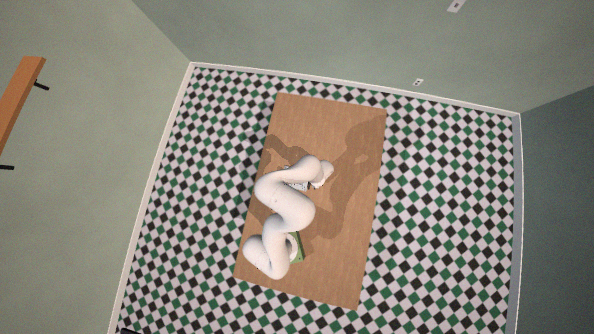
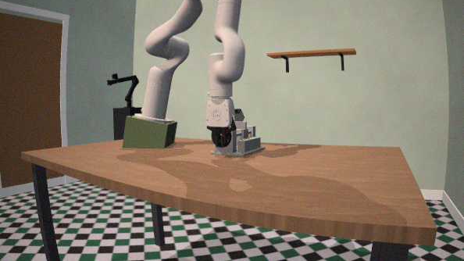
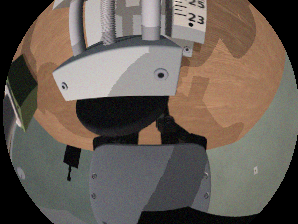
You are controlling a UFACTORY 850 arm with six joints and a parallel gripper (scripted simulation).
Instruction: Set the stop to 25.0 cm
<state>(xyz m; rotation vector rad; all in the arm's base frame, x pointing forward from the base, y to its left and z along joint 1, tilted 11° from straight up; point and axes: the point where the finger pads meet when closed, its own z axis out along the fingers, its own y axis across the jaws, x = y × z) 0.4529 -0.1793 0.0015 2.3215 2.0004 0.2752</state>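
My gripper is now 20 mm to the right of the handwheel.
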